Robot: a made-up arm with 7 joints. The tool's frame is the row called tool.
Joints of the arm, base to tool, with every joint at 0 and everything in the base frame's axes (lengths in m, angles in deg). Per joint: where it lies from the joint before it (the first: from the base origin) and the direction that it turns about. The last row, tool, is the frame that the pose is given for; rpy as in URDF.
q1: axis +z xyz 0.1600 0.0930 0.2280
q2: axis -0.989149 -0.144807 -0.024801 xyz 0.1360 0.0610 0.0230
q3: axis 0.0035 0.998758 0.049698 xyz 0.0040 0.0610 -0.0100
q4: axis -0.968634 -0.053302 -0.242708 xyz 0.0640 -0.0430 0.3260
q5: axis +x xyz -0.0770 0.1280 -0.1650
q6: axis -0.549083 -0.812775 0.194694 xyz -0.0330 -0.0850 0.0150
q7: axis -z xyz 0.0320 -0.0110 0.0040
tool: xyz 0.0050 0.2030 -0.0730 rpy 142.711 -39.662 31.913
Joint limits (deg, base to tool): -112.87..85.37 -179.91..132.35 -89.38..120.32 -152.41..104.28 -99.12..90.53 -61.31..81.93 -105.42..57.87
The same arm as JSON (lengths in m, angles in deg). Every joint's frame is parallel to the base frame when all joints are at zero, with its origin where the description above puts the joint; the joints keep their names.
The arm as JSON. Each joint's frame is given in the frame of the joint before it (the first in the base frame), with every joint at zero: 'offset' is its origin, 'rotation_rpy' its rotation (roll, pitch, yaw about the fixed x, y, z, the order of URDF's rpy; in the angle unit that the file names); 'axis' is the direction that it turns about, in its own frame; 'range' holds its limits. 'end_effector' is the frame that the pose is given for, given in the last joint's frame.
{
  "length_unit": "m",
  "angle_unit": "deg",
  "chain": [
    {
      "id": "q1",
      "offset": [
        0.16,
        0.093,
        0.228
      ],
      "rotation_rpy": [
        0.0,
        0.0,
        0.0
      ],
      "axis": "+z",
      "range": [
        -112.87,
        85.37
      ]
    },
    {
      "id": "q2",
      "offset": [
        0.136,
        0.061,
        0.023
      ],
      "rotation_rpy": [
        0.0,
        0.0,
        0.0
      ],
      "axis": [
        -0.989149,
        -0.144807,
        -0.024801
      ],
      "range": [
        -179.91,
        132.35
      ]
    },
    {
      "id": "q3",
      "offset": [
        0.004,
        0.061,
        -0.01
      ],
      "rotation_rpy": [
        0.0,
        0.0,
        0.0
      ],
      "axis": [
        0.0035,
        0.998758,
        0.049698
      ],
      "range": [
        -89.38,
        120.32
      ]
    },
    {
      "id": "q4",
      "offset": [
        0.064,
        -0.043,
        0.326
      ],
      "rotation_rpy": [
        0.0,
        0.0,
        0.0
      ],
      "axis": [
        -0.968634,
        -0.053302,
        -0.242708
      ],
      "range": [
        -152.41,
        104.28
      ]
    },
    {
      "id": "q5",
      "offset": [
        -0.077,
        0.128,
        -0.165
      ],
      "rotation_rpy": [
        0.0,
        0.0,
        0.0
      ],
      "axis": "+x",
      "range": [
        -99.12,
        90.53
      ]
    },
    {
      "id": "q6",
      "offset": [
        -0.033,
        -0.085,
        0.015
      ],
      "rotation_rpy": [
        0.0,
        0.0,
        0.0
      ],
      "axis": [
        -0.549083,
        -0.812775,
        0.194694
      ],
      "range": [
        -61.31,
        81.93
      ]
    },
    {
      "id": "q7",
      "offset": [
        0.032,
        -0.011,
        0.004
      ],
      "rotation_rpy": [
        0.0,
        0.0,
        0.0
      ],
      "axis": "-z",
      "range": [
        -105.42,
        57.87
      ]
    }
  ],
  "end_effector": {
    "offset": [
      0.005,
      0.203,
      -0.073
    ],
    "rotation_rpy": [
      142.71,
      -39.66,
      31.91
    ]
  }
}

